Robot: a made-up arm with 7 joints. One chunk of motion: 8 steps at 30 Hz.
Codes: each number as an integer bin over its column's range. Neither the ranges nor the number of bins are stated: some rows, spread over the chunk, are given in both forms.
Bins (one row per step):
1: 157 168 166 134 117 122
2: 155 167 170 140 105 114
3: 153 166 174 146 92 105
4: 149 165 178 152 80 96
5: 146 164 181 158 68 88
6: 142 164 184 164 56 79
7: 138 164 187 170 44 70
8: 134 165 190 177 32 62
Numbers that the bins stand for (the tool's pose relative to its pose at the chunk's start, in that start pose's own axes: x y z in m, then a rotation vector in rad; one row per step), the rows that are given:
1: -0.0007 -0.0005 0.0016 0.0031 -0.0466 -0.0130
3: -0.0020 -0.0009 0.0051 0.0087 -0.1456 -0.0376
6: -0.0055 -0.0014 0.0094 0.0172 -0.2882 -0.0754
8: -0.0080 -0.0012 0.0120 0.0233 -0.3833 -0.1000
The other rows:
2: -0.0014 -0.0007 0.0033 0.0059 -0.0941 -0.0246
4: -0.0033 -0.0012 0.0068 0.0115 -0.1931 -0.0507
5: -0.0042 -0.0014 0.0081 0.0144 -0.2407 -0.0623
7: -0.0067 -0.0014 0.0107 0.0200 -0.3357 -0.0884

